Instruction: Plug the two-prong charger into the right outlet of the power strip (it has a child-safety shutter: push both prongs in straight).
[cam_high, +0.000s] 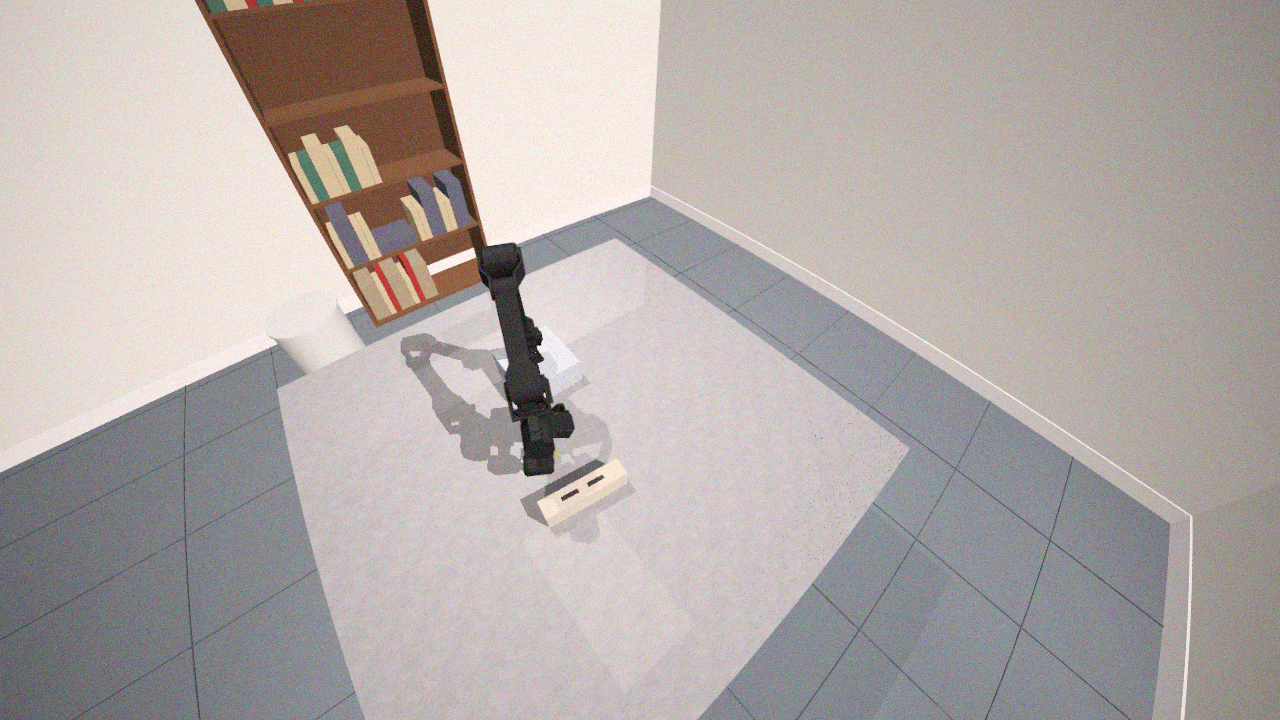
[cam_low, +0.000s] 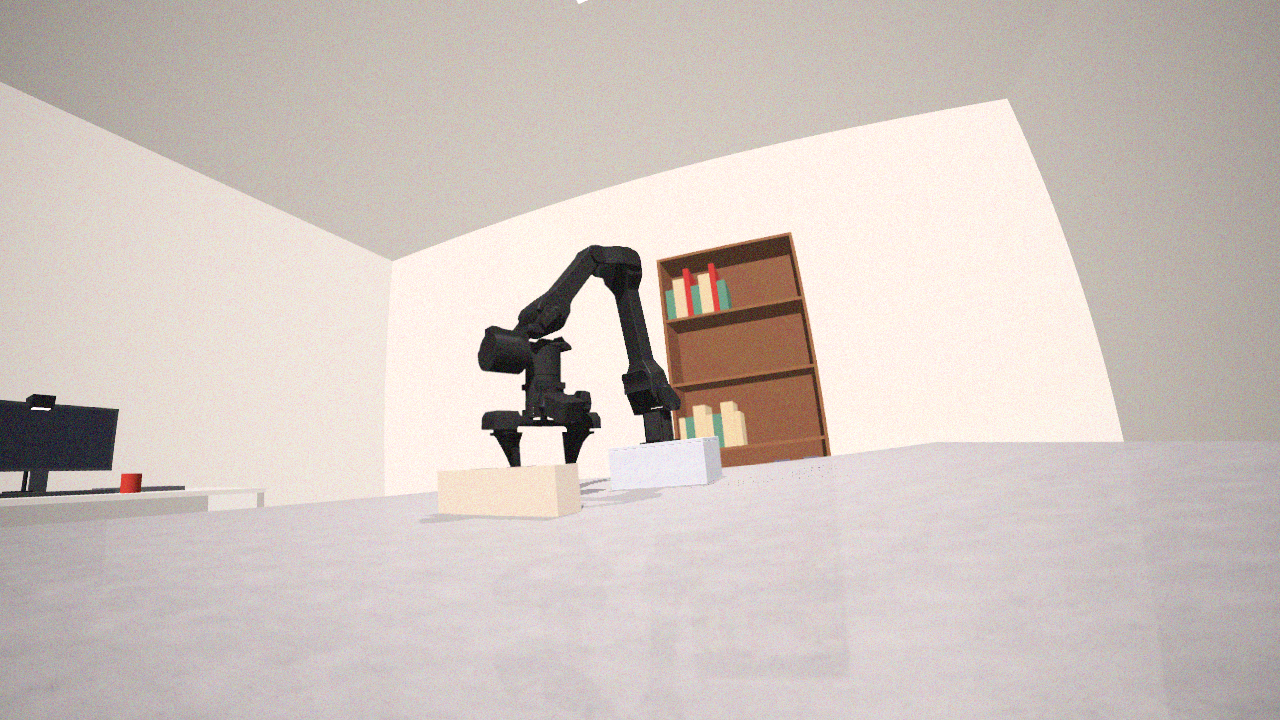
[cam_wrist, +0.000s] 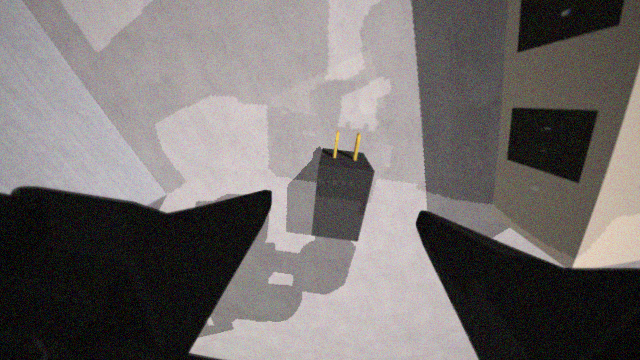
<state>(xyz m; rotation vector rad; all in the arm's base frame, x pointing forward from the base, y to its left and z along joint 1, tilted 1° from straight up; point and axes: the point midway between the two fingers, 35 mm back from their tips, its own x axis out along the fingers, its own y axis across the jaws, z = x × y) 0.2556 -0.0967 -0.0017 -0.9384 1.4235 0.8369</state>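
The two-prong charger is 2 cm to the left of my gripper tip and 2 cm below it.
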